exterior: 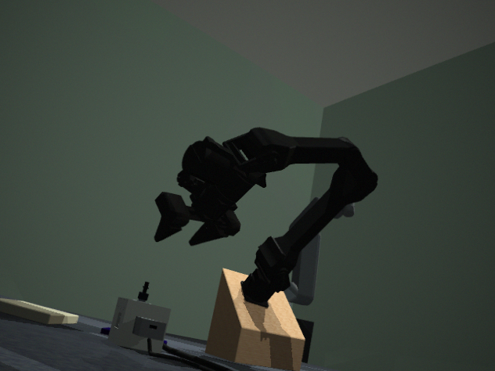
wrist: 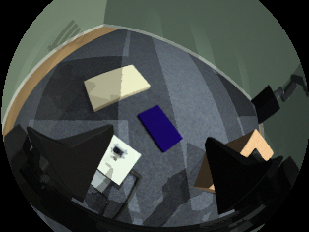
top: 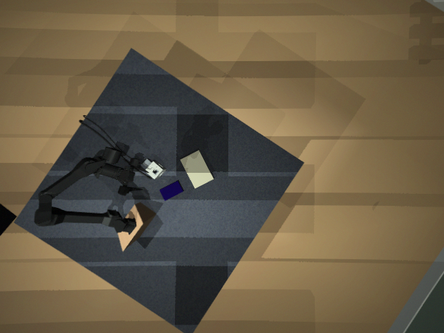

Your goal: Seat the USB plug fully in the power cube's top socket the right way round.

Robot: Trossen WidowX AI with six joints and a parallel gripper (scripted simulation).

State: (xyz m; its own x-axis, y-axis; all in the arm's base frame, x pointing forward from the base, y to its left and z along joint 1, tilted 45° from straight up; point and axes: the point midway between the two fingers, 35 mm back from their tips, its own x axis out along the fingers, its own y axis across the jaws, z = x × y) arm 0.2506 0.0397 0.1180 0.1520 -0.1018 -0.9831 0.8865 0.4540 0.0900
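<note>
My gripper tip is now 110 mm above the USB plug, 40 mm short of it and 20 mm to the right of it. The rest, counted from my gripper tip: cream slab: 200 mm ahead, 190 mm below, 150 mm to the right; then dark blue flat piece: 200 mm below, 110 mm to the right, 10 mm behind.
</note>
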